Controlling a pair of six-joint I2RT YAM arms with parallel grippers.
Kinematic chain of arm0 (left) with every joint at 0, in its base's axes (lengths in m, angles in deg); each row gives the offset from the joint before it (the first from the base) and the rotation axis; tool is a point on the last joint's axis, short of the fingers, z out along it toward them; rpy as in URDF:
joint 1: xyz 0 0 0.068 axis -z
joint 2: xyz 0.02 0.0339 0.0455 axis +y
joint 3: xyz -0.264 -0.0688 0 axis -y
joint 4: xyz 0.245 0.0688 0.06 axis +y
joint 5: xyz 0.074 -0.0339 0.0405 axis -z
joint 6: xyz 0.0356 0 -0.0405 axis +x
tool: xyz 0 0 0 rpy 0 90 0
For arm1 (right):
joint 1: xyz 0 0 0.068 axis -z
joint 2: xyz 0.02 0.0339 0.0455 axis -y
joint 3: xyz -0.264 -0.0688 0 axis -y
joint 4: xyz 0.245 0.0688 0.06 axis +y
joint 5: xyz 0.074 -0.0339 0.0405 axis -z
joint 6: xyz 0.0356 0 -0.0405 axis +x
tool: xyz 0 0 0 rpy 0 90 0
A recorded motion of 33 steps. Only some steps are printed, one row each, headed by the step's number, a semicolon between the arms.
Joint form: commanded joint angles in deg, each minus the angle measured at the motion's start. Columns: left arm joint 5, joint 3, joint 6, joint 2, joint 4, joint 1; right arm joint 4, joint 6, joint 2, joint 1, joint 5, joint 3.
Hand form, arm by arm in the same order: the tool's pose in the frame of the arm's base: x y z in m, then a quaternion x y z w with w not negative. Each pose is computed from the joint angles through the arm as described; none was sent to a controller.
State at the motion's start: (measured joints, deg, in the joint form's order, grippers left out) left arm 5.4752 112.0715 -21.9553 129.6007 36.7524 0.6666; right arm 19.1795 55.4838 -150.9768 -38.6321 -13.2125 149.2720
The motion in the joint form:
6: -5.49 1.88 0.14 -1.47 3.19 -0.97; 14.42 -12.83 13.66 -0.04 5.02 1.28
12: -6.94 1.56 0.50 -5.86 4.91 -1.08; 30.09 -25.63 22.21 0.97 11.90 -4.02
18: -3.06 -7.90 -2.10 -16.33 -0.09 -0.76; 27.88 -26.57 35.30 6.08 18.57 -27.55
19: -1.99 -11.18 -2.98 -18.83 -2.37 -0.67; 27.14 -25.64 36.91 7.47 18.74 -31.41
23: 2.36 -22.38 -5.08 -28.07 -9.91 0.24; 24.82 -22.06 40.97 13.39 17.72 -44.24
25: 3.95 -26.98 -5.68 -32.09 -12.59 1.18; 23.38 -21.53 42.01 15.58 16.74 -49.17
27: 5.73 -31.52 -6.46 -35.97 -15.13 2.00; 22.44 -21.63 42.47 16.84 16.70 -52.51
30: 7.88 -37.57 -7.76 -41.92 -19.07 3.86; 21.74 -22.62 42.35 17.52 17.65 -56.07
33: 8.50 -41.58 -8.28 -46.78 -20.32 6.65; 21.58 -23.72 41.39 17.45 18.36 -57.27
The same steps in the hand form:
6: 0.4995 0.0027 0.2305 -0.18254 0.93371 -0.05736 0.30262; 0.4194 0.3422 0.3690 -0.01231 0.81980 0.41558 0.39379
12: 0.4862 0.0044 0.2630 -0.18332 0.92684 -0.04791 0.32413; 0.3916 0.3033 0.3871 -0.06524 0.87545 0.27441 0.39247
18: 0.4521 -0.0008 0.2980 -0.18598 0.90737 -0.09724 0.36420; 0.3847 0.2416 0.3651 -0.00949 0.90918 0.17508 0.37770
19: 0.4437 -0.0021 0.3010 -0.18731 0.90180 -0.11121 0.37324; 0.3858 0.2293 0.3567 0.00889 0.91449 0.16606 0.36884
23: 0.4100 -0.0113 0.3123 -0.17446 0.88269 -0.16406 0.40436; 0.3915 0.1815 0.3175 0.08051 0.93250 0.13942 0.32330
25: 0.3939 -0.0185 0.3161 -0.16267 0.87607 -0.18495 0.41453; 0.3923 0.1646 0.2991 0.09974 0.93819 0.13202 0.30400
27: 0.3778 -0.0245 0.3180 -0.15226 0.86951 -0.20706 0.42178; 0.3919 0.1544 0.2848 0.10920 0.94263 0.12108 0.29131
30: 0.3530 -0.0362 0.3241 -0.13236 0.85559 -0.24094 0.43863; 0.3901 0.1477 0.2652 0.10907 0.95029 0.09825 0.27459
33: 0.3305 -0.0511 0.3295 -0.10897 0.84946 -0.26184 0.44495; 0.3906 0.1479 0.2522 0.10082 0.95589 0.08279 0.26316

